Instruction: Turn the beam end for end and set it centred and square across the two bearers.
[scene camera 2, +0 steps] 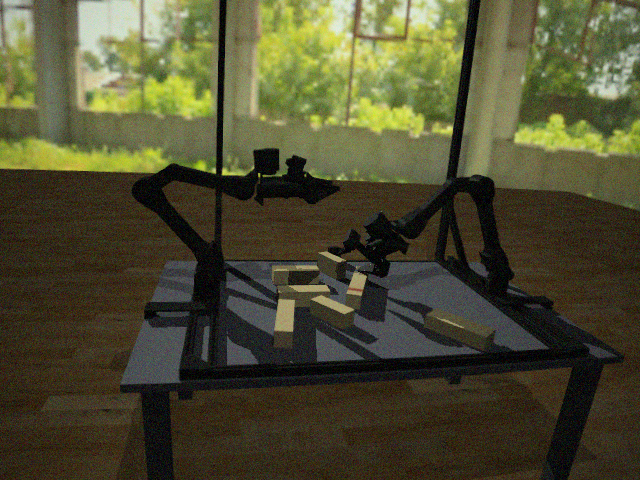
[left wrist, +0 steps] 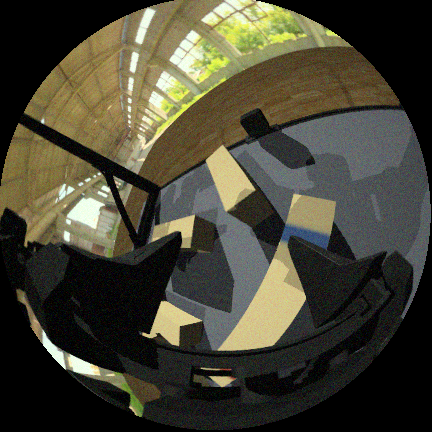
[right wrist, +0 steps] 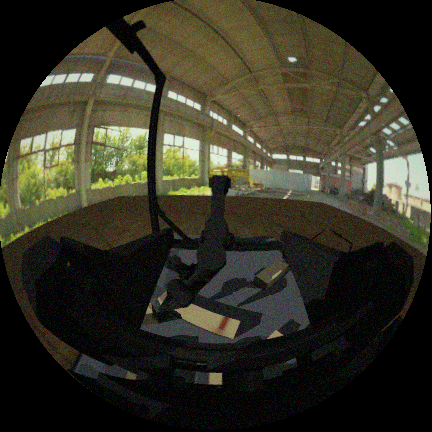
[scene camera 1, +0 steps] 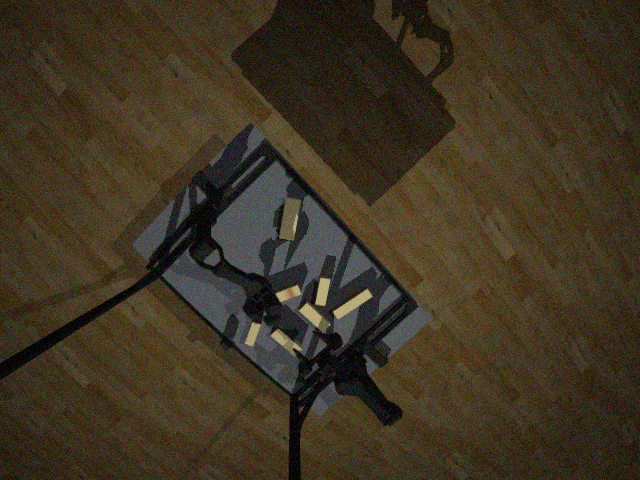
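Where they show: left gripper, fingertip midpoint: (scene camera 2: pixel 348 261) (left wrist: pixel 237 239) (right wrist: pixel 164 305) (scene camera 1: pixel 261 316); right gripper, fingertip midpoint: (scene camera 2: pixel 336 185) (right wrist: pixel 228 234) (scene camera 1: pixel 303 340); left arm's base at its link origin: (scene camera 2: pixel 495 292) (scene camera 1: pixel 208 213); right arm's base at its link origin: (scene camera 2: pixel 205 296) (scene camera 1: pixel 353 355).
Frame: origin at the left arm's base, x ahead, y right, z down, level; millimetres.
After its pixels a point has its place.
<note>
The pale beam (scene camera 1: pixel 287 293) @[x 476, y -3, z -25 mm] (scene camera 2: pixel 356 291) @[x 485, y -30, z -25 mm] (right wrist: pixel 205 317) @[x 469, y 32, z -25 mm] has a red band near one end and a blue band near the other, seen in the left wrist view, where the beam (left wrist: pixel 272 300) @[x 445, y 89, z -25 mm] runs down from upper right. My left gripper (scene camera 1: pixel 271 317) @[x 467, y 141, z -58 mm] (scene camera 2: pixel 358 263) @[x 467, y 141, z -58 mm] (left wrist: pixel 237 239) @[x 467, y 141, z -58 mm] is open and empty, low over the blue-banded end; one finger overlaps the beam in the left wrist view. It hides part of the beam in scene camera 1. My right gripper (scene camera 2: pixel 333 189) @[x 565, y 1, z -328 mm] is open and empty, high above the table. I cannot tell which plain blocks are the two bearers.
Plain pale blocks lie nearby: one (scene camera 1: pixel 252 334) @[x 500, y 234, z -44 mm] (scene camera 2: pixel 329 265) @[x 512, y 214, z -18 mm] (left wrist: pixel 230 177) @[x 489, y 216, z -44 mm], another (scene camera 1: pixel 281 338) @[x 607, y 163, z -28 mm] (left wrist: pixel 202 234) @[x 562, y 163, z -6 mm], and one (scene camera 1: pixel 311 314) @[x 617, y -11, z -27 mm] (scene camera 2: pixel 305 292) @[x 637, y -35, z -25 mm]. Others (scene camera 1: pixel 322 291) @[x 574, y -117, z -25 mm] (scene camera 1: pixel 352 303) @[x 708, y -173, z -25 mm] lie farther right in scene camera 1. A wide block (scene camera 1: pixel 290 219) @[x 257, y -232, z -19 mm] (scene camera 2: pixel 459 329) @[x 272, y -261, z -13 mm] (right wrist: pixel 270 276) @[x 296, y -204, z -19 mm] lies apart. A dark frame edges the table.
</note>
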